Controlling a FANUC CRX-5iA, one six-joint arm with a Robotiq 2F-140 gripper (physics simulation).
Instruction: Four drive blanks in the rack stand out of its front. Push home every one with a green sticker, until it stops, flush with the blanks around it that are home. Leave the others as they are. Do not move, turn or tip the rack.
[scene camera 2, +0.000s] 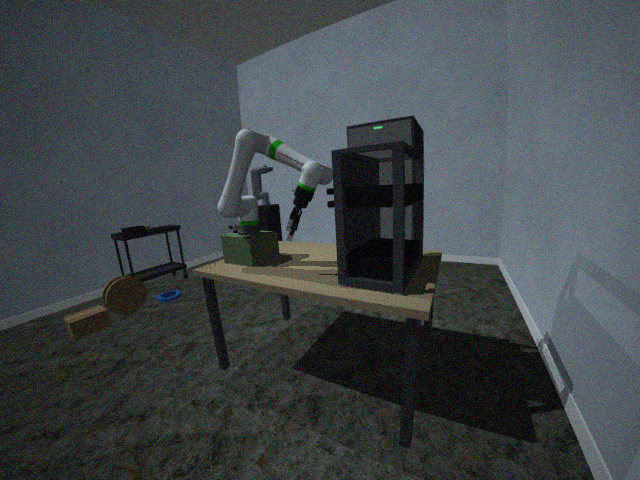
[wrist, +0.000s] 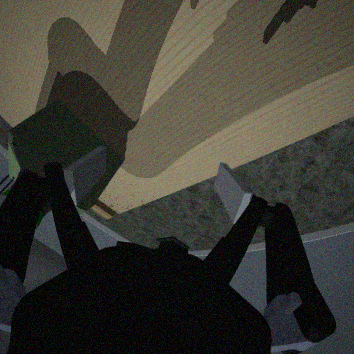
Note:
In view: the gripper (wrist: 161, 166) and a dark rack (scene camera 2: 361, 252).
The wrist view misses the dark rack: it is out of frame.

